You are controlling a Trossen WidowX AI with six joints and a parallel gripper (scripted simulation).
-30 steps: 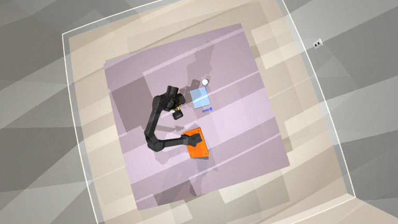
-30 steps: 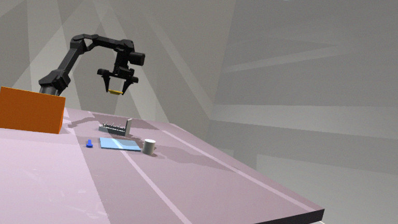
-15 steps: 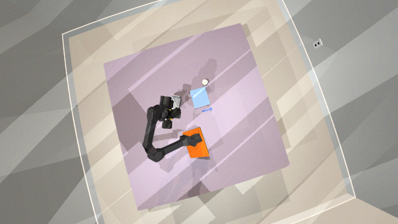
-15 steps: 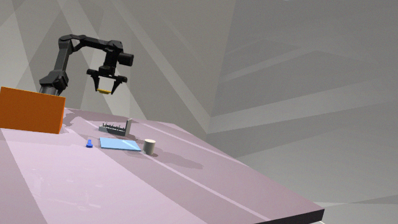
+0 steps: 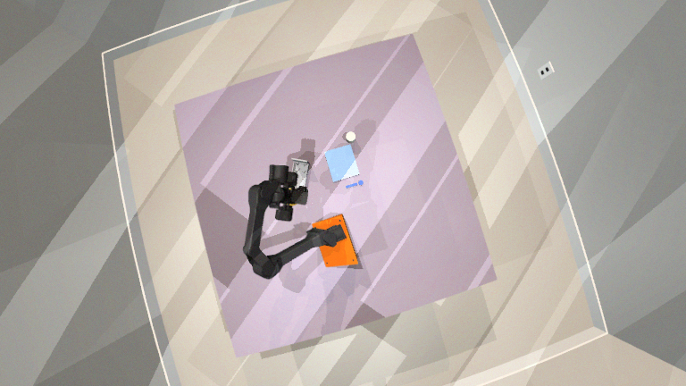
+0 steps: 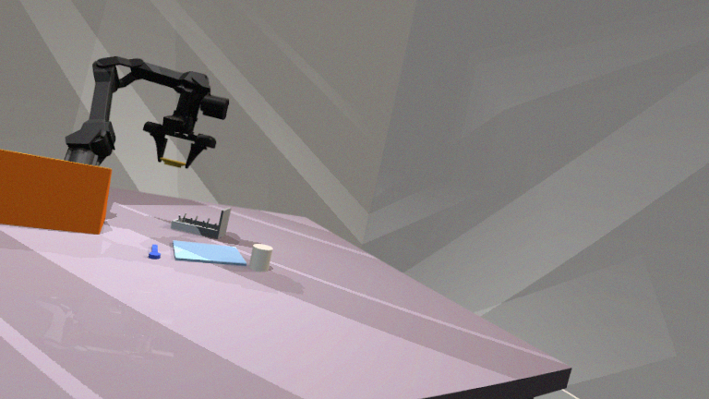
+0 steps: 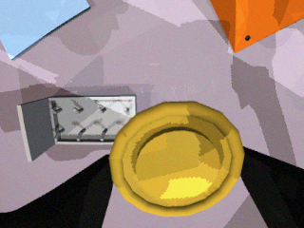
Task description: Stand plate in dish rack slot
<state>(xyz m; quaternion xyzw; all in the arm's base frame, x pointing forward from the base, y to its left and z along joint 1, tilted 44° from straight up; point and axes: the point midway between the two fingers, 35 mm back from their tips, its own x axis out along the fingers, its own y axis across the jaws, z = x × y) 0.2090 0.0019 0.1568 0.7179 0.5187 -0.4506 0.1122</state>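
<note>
Right now my gripper tip is 90 mm short of the grey dish rack, 40 mm to the left of it and 140 mm above it. Also, from my gripper tip: blue peg (60 mm behind, 270 mm to the right, 160 mm below); yellow plate (10 mm above); light blue flat sheet (60 mm ahead, 250 mm to the right, 170 mm below).
</note>
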